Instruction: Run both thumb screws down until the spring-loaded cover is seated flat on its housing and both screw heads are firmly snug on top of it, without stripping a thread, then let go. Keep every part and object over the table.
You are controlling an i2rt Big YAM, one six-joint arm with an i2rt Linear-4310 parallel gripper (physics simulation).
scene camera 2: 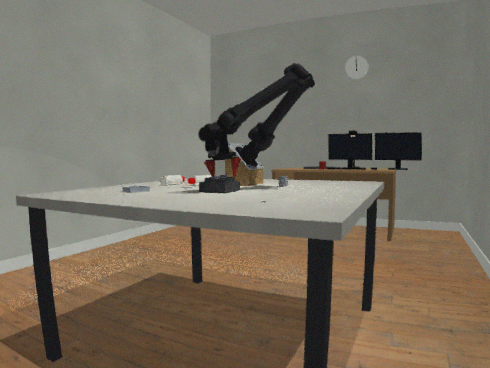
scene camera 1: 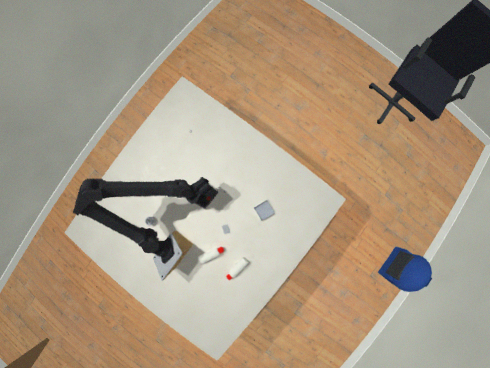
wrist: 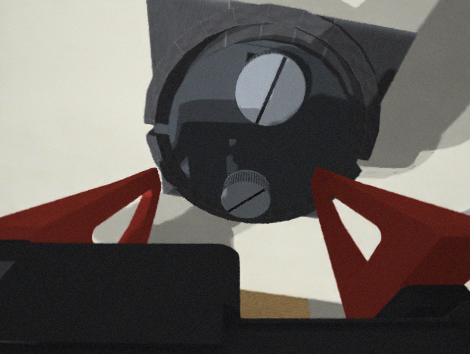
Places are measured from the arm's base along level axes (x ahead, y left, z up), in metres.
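Pixels of known places: gripper, fingertip midpoint: (scene camera 2: 224, 177) (wrist: 236, 176); arm's base, origin of the base link: (scene camera 2: 245, 157) (scene camera 1: 167, 250).
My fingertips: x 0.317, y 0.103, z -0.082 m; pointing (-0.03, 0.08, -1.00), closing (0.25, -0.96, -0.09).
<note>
Ahead of a thing's pixels: the offset from my fingertips to its top centre. "pt": to the spot under its first point. Level surfaces: height alone.
The dark square housing {dx +0.022, dy -0.006, dz -0.001 m} (scene camera 2: 219, 185) (wrist: 167, 27) stands on the table {dz -0.057 m} (scene camera 1: 295, 195). The round dark cover {dx +0.022, dy -0.006, dz -0.003 m} (wrist: 285, 150) lies inside its ring; whether it is seated flat cannot be told. One slotted silver screw head {pt dx +0.055, dy -0.002, dz +0.008 m} (wrist: 270, 89) shows large at the cover's upper part in the wrist view. A second, knurled and slotted head {pt dx -0.008, dy -0.009, dz +0.009 m} (wrist: 245, 199) looks smaller and sits near the cover's lower rim. The gripper (scene camera 2: 223, 175) (wrist: 236, 172) is open and empty, pointing down over the housing. In the wrist view its red fingertips are left and right of the cover, slightly above the lower head's level. The screws' threads are hidden.
Two white bottles {dx -0.195, dy -0.292, dz -0.007 m} (scene camera 1: 210, 256) {dx -0.150, dy -0.456, dz -0.007 m} (scene camera 1: 238, 268) with red caps lie beyond the arm's wooden base block (scene camera 1: 184, 245) (scene camera 2: 251, 177). A grey tray {dx +0.205, dy -0.326, dz -0.037 m} (scene camera 1: 264, 210) (scene camera 2: 136, 189), a small grey square {pt dx -0.031, dy -0.249, dz -0.054 m} (scene camera 1: 226, 229) and a round grey item {dx -0.324, dy +0.108, dz -0.008 m} (scene camera 1: 151, 220) (scene camera 2: 283, 181) are also on the table.
</note>
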